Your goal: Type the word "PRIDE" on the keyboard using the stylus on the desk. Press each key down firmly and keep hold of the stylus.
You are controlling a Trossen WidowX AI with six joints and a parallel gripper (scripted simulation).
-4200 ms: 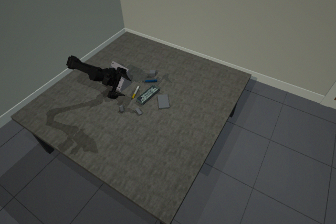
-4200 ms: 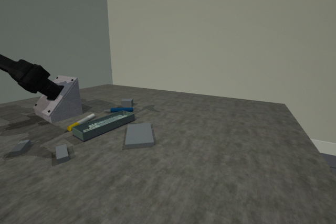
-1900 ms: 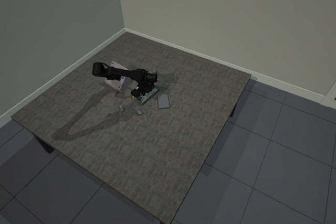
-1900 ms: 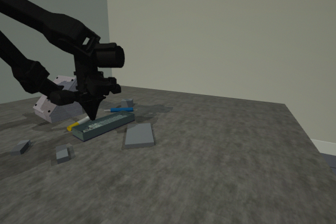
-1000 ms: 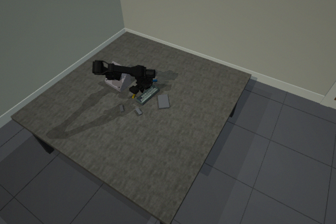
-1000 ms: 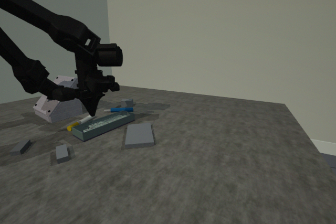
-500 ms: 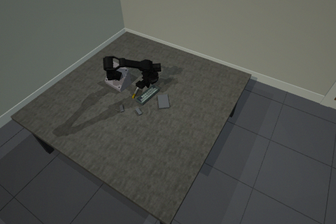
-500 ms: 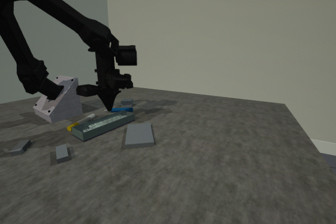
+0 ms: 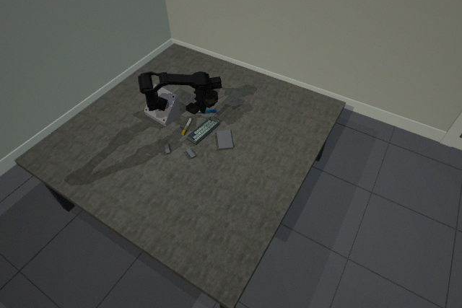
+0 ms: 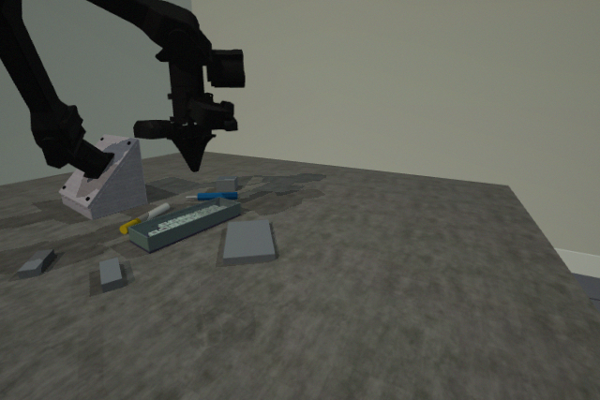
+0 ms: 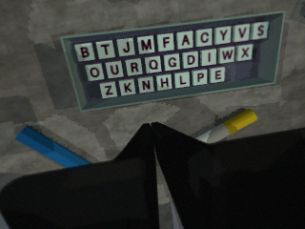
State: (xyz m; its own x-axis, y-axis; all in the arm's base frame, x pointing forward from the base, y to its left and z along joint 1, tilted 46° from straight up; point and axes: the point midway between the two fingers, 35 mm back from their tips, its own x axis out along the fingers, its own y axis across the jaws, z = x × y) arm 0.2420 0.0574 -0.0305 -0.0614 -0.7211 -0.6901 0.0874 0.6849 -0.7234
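My gripper tip is 9 cm above the blue stylus, 8 cm to the right of it and 8 cm past it. From my gripper tip the other things lie so: yellow-and-white pen (9 cm below, 8 cm to the right, 7 cm behind); then flat grey slab (15 cm ahead, 9 cm below, 3 cm to the right).
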